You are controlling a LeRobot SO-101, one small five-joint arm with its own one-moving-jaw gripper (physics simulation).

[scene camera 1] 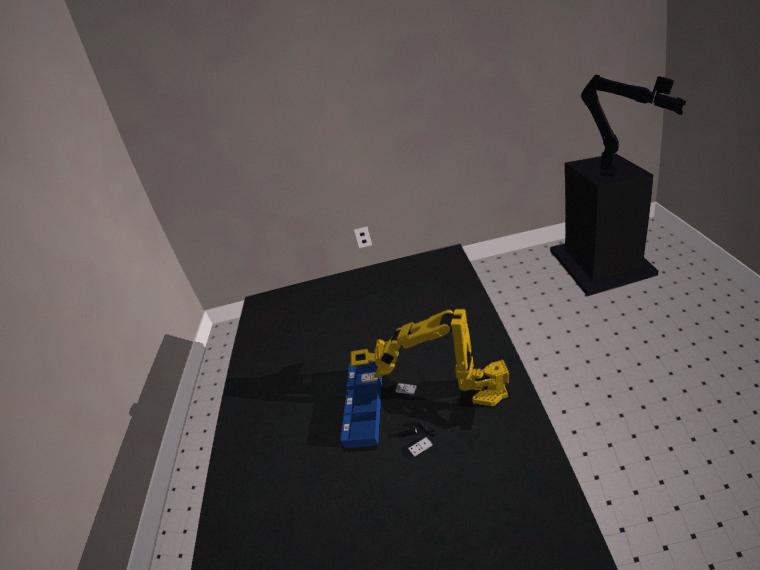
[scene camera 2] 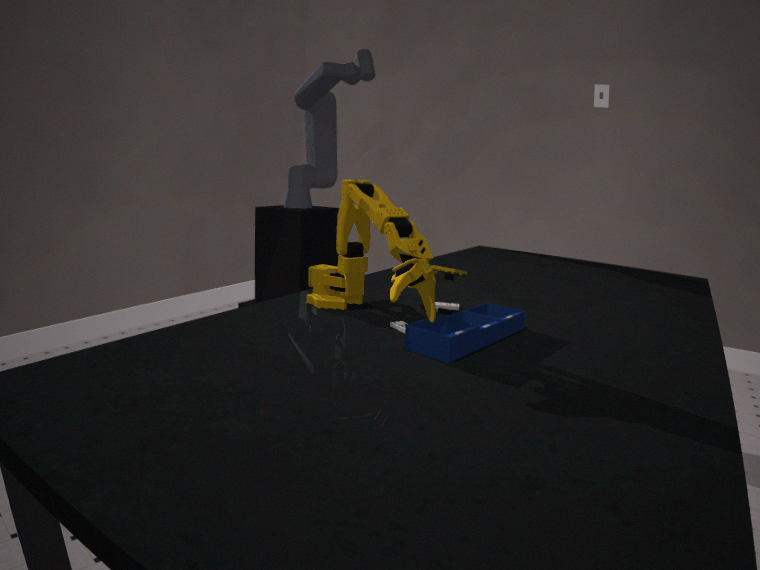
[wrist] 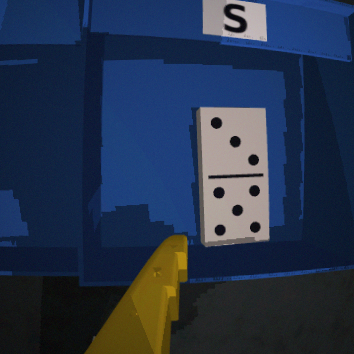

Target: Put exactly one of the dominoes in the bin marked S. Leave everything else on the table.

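Seen in the pictures: hand, its tool point: [scene camera 1: 375,375] [scene camera 2: 431,319] [wrist: 186,251]; arm's base, origin of its link: [scene camera 1: 479,391] [scene camera 2: 343,304].
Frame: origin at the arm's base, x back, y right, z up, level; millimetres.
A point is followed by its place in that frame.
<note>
A white domino [wrist: 234,175] @(x -265, y 130, z 14 mm) [scene camera 1: 367,377] @(x -273, y 130, z 14 mm) with three and five pips lies flat in the blue bin marked S [wrist: 145,130] @(x -285, y 101, z 7 mm) [scene camera 1: 352,382] @(x -311, y 104, z 35 mm), at its right side in the wrist view. My gripper [scene camera 2: 413,310] is open and empty, above the S end of the blue bin tray [scene camera 2: 429,342] @(x -278, y 167, z 22 mm). In the wrist view one notched yellow jaw [wrist: 150,295] @(x -247, y 95, z 56 mm) shows beside the domino's lower left corner; the other jaw is out of view. Another domino [scene camera 1: 405,388] @(x -180, y 67, z 7 mm) [scene camera 2: 398,325] @(x -171, y 75, z 7 mm) lies on the table beside the tray, and one more domino [scene camera 1: 420,446] @(x -172, y -122, z 7 mm) [scene camera 2: 447,305] @(x -178, y -113, z 7 mm) lies farther along.
A dark tool-like object [scene camera 1: 417,430] @(x -174, y -76, z 10 mm) lies near the farther domino. The tray has two more labelled compartments, with one divider [wrist: 92,150] @(x -279, y 84, z 25 mm) beside the S bin. The dark table [scene camera 1: 276,490] @(x -525, y -169, z 0 mm) bears the tray and the yellow arm [scene camera 1: 463,349] @(x -32, y -18, z 181 mm). Another arm stands on a black pedestal [scene camera 1: 620,227] beyond it.
</note>
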